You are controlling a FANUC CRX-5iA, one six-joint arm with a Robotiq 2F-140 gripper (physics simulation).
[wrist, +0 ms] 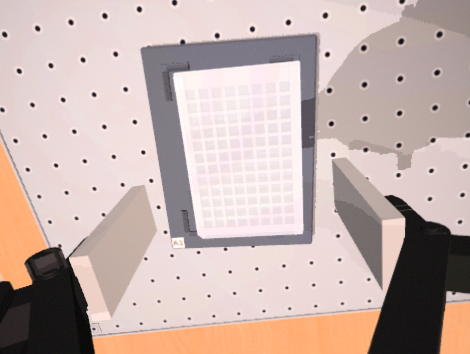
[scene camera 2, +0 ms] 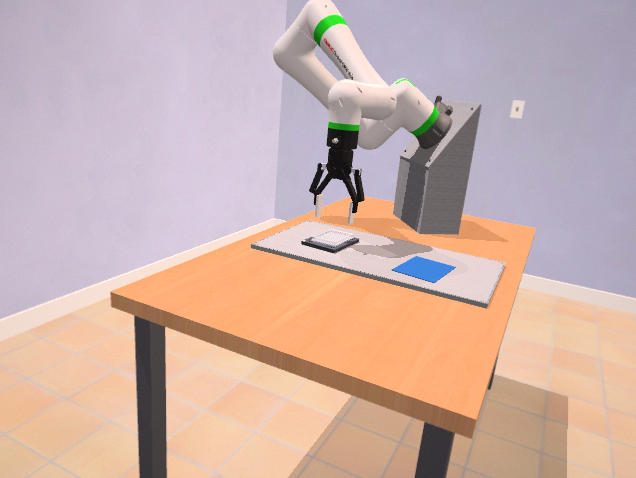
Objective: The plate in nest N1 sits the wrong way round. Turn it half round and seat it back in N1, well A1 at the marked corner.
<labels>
gripper: wrist; scene camera 2
same spot on gripper: (scene camera 2: 357,197) = (wrist: 448,259)
</labels>
